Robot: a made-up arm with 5 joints.
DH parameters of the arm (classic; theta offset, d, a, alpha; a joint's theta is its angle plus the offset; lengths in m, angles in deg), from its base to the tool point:
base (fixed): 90 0.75 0.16 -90
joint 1: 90 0.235 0.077 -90
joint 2: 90 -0.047 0.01 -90
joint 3: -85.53 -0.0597 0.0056 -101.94
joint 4: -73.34 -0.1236 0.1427 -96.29
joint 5: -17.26 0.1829 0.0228 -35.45
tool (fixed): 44.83 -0.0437 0 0
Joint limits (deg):
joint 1: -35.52..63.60
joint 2: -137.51..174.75
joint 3: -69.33..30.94
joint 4: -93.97..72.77
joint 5: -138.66..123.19
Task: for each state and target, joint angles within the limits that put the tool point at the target. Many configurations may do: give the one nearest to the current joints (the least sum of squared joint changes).
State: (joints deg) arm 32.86 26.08 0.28 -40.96 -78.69
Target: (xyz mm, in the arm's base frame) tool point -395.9 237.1 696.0
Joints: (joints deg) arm 7.05 50.52 -13.44 -78.72 -101.31
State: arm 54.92 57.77 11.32 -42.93 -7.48
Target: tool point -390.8 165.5 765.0
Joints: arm 57.15 47.10 11.18 -50.35 7.10
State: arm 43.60 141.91 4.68 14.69 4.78
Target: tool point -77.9 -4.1 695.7
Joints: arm 24.37 157.07 -23.84 25.70 -3.81
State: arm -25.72 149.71 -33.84 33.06 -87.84
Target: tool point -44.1 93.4 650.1
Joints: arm -14.46 152.65 -21.84 36.79 -86.90
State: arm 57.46 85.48 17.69 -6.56 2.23
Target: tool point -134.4 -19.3 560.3
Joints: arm 17.89 104.92 -27.84 34.76 -0.98
